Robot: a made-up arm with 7 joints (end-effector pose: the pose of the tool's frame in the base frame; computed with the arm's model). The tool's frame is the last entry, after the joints.
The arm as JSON. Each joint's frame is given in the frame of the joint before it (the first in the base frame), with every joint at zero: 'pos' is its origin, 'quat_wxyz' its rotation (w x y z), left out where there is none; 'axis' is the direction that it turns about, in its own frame. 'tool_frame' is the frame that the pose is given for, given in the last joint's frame.
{
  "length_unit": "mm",
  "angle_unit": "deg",
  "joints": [
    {
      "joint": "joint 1",
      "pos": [
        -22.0,
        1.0,
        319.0
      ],
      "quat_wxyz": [
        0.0,
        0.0,
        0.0,
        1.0
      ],
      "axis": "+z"
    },
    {
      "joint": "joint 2",
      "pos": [
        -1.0,
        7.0,
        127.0
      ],
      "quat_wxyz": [
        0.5,
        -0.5,
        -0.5,
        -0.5
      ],
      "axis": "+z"
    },
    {
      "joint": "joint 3",
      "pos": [
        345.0,
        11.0,
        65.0
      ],
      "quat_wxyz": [
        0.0,
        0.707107,
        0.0,
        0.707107
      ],
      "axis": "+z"
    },
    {
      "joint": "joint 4",
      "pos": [
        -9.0,
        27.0,
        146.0
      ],
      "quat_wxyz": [
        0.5,
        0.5,
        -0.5,
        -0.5
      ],
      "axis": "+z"
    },
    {
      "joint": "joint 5",
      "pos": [
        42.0,
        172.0,
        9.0
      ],
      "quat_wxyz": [
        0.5,
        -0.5,
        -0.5,
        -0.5
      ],
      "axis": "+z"
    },
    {
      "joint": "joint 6",
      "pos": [
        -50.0,
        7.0,
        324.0
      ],
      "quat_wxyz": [
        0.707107,
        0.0,
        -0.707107,
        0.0
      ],
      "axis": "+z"
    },
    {
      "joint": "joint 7",
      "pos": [
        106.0,
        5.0,
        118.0
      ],
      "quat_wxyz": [
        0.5,
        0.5,
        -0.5,
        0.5
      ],
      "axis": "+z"
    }
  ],
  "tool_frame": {
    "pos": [
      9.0,
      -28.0,
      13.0
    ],
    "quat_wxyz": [
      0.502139,
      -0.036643,
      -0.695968,
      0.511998
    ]
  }
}
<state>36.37 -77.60 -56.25 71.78 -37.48 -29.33 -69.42</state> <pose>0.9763 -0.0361 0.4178 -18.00 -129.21 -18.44</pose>
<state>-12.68 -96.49 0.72 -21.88 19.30 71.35 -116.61</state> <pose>0.8850 -0.4302 0.6028 -128.96 69.22 17.27</pose>
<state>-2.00 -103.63 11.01 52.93 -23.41 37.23 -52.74</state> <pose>0.8476 -0.1118 -0.1796 41.22 -109.46 -125.06</pose>
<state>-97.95 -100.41 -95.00 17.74 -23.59 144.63 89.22</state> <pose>-0.1943 -0.9438 0.4148 -9.73 64.93 3.16</pose>
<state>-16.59 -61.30 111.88 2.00 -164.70 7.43 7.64</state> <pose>0.7891 -0.4164 1.1461 -20.99 89.76 -2.83</pose>
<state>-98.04 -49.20 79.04 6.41 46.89 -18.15 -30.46</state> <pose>-0.0339 -0.8946 1.0966 -38.87 -4.10 75.93</pose>
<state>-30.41 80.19 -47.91 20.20 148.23 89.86 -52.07</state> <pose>-0.8959 0.1905 0.8734 -82.03 -132.07 5.01</pose>
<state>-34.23 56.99 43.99 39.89 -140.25 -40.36 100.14</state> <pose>-0.6269 0.6270 1.0728 20.33 -92.84 -73.81</pose>
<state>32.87 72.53 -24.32 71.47 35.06 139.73 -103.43</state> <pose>-0.2641 -0.5997 0.9353 -22.48 -12.95 -56.63</pose>
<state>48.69 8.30 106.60 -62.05 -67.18 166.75 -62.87</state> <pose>0.3359 -0.2748 0.9499 26.66 -10.17 -43.69</pose>
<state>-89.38 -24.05 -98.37 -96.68 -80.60 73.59 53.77</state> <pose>0.3648 -0.2110 0.5429 127.09 -44.24 31.09</pose>
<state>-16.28 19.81 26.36 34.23 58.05 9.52 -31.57</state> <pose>0.0681 0.0283 1.4998 -82.41 -3.63 100.03</pose>
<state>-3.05 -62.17 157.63 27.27 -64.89 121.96 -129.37</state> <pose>0.8135 -0.1355 0.9714 -66.46 5.81 -11.72</pose>
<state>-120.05 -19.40 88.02 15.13 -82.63 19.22 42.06</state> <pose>-0.2910 -0.2353 1.5406 0.80 19.03 -60.99</pose>
